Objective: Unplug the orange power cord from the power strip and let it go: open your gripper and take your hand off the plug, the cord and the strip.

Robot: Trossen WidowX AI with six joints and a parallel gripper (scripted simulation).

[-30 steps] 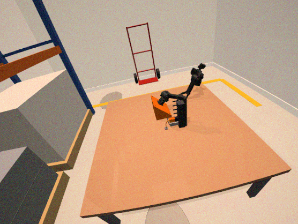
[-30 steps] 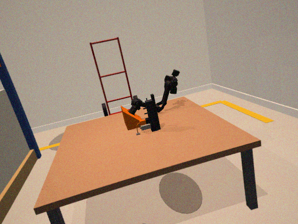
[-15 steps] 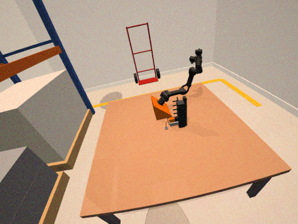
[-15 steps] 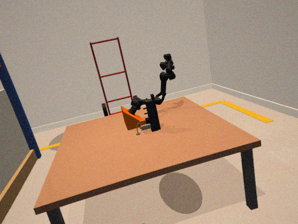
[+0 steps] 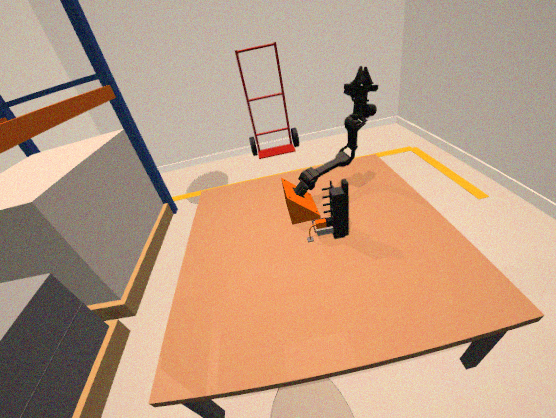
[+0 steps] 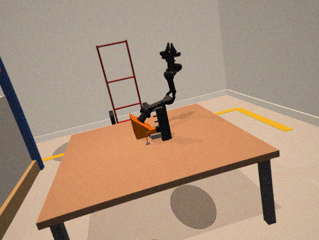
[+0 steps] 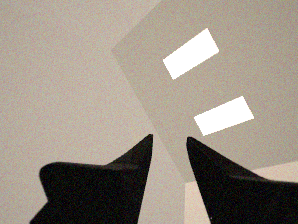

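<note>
My gripper tip is now 25 cm short of the orange plug, 33 cm to the left of it and 57 cm above it.
</note>
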